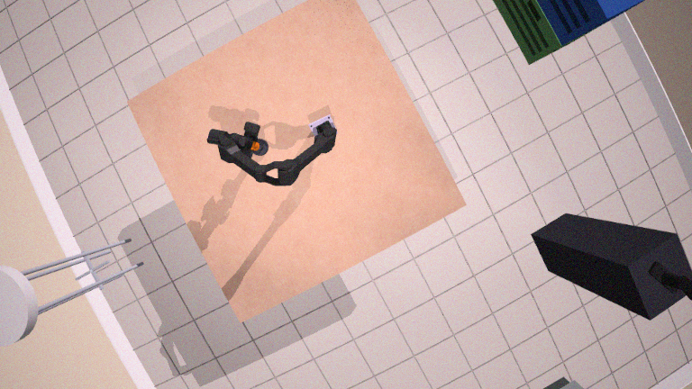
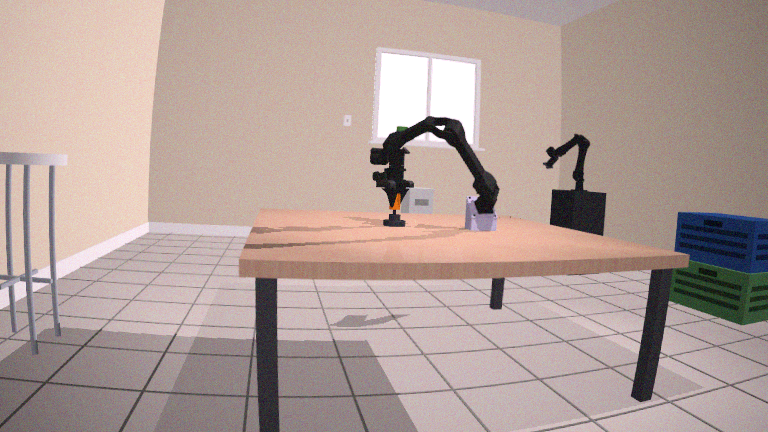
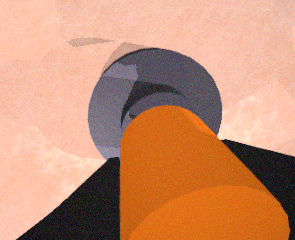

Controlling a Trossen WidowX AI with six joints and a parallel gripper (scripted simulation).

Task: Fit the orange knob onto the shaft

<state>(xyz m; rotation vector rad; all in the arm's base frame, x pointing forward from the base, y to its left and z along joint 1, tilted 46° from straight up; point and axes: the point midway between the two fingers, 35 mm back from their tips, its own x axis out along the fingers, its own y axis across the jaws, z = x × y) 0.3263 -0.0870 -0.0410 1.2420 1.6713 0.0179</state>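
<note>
Right now my gripper tip is 2 cm below the orange knob. Round my gripper tip: round pedestal 4 cm below.
</note>
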